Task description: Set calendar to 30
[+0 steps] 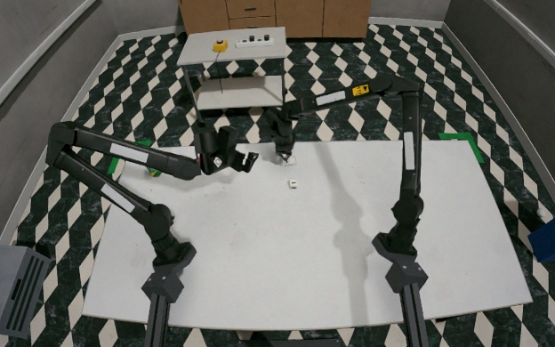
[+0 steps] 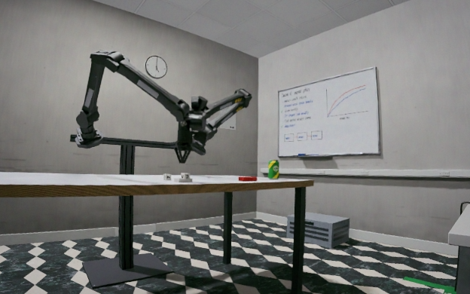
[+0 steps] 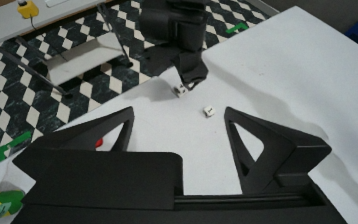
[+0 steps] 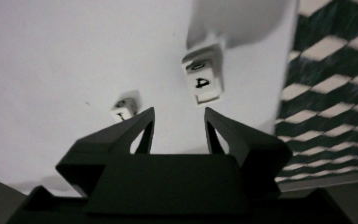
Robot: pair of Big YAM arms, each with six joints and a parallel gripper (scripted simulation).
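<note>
The flat white tray lies 3 cm ahead of my right hand, 1 cm to the right of it and 8 cm below it. From my right hand the other things lie so: flat red object (7 cm ahead, 37 cm to the left, 8 cm below).
</note>
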